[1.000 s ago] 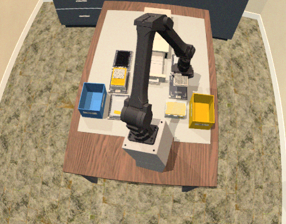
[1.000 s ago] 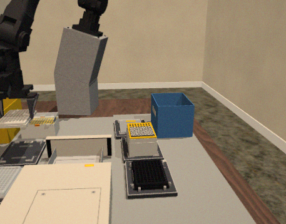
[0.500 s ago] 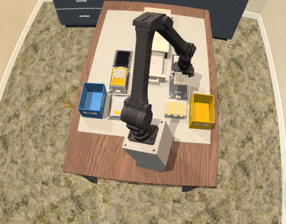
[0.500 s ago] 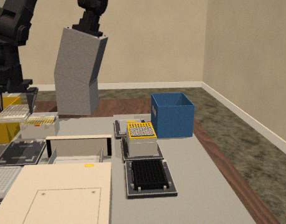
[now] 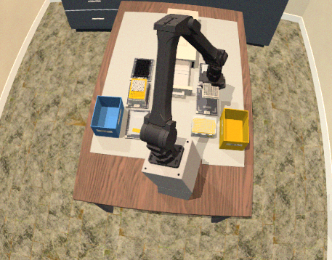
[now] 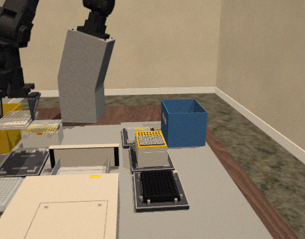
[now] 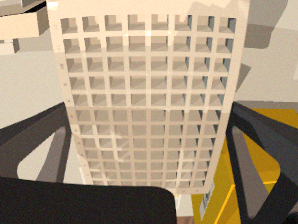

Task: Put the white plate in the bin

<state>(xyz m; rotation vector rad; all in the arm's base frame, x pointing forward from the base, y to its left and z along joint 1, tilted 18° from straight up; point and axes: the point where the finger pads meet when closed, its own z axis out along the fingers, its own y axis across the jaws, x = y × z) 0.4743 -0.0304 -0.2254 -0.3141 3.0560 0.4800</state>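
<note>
Right now the white plate is right at my hand. Also, from my hand: clear plate: 17 cm ahead, 2 cm to the left, 13 cm below; yellow waste bin: 15 cm behind, 17 cm to the right, 11 cm below; dark nest: 14 cm below.
</note>
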